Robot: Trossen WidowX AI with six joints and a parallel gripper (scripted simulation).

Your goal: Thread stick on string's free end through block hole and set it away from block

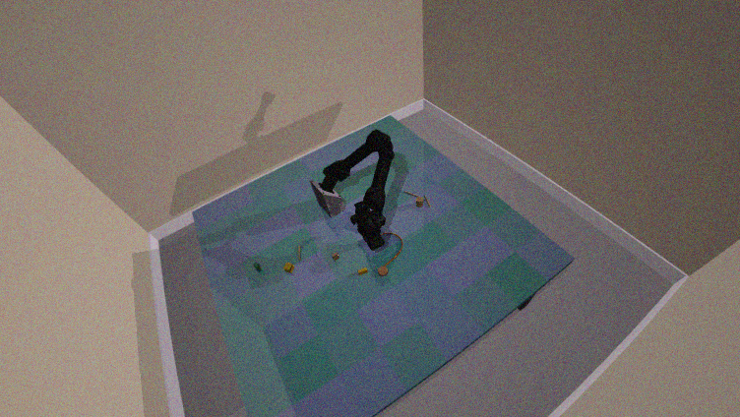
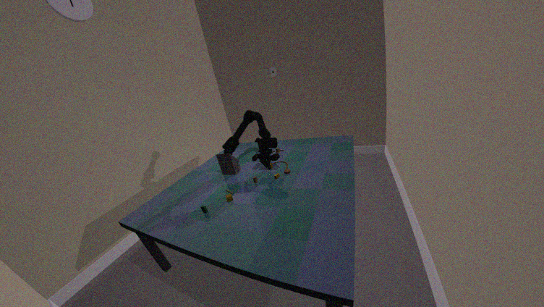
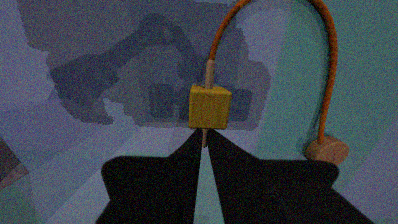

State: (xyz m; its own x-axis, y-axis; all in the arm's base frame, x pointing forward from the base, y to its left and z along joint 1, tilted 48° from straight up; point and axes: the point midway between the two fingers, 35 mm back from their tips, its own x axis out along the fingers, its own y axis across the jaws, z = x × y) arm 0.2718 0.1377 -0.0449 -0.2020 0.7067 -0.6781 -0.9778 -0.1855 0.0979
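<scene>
My gripper tip is now 30 mm to the right of the yellow block. Also, from my gripper tip: thin wooden stick 40 mm to the left; round wooden button 150 mm ahead, 20 mm to the right; short wooden piece 160 mm to the right, 10 mm above.
</scene>
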